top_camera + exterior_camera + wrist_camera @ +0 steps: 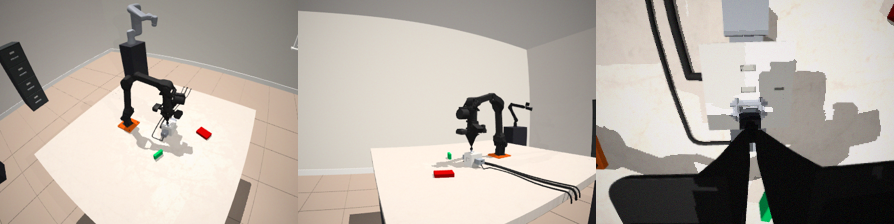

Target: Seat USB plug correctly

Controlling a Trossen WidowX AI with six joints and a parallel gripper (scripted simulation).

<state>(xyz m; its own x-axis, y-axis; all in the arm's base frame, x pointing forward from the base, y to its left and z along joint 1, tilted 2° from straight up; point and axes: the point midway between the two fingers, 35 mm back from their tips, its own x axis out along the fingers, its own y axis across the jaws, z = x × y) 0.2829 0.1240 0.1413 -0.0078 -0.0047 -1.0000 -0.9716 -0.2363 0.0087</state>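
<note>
The black USB plug is 10 mm below my gripper tip. Also, from my gripper tip: red block (200 mm ahead, 150 mm to the left, 110 mm below); green block (180 mm to the right, 100 mm below, 80 mm ahead).
</note>
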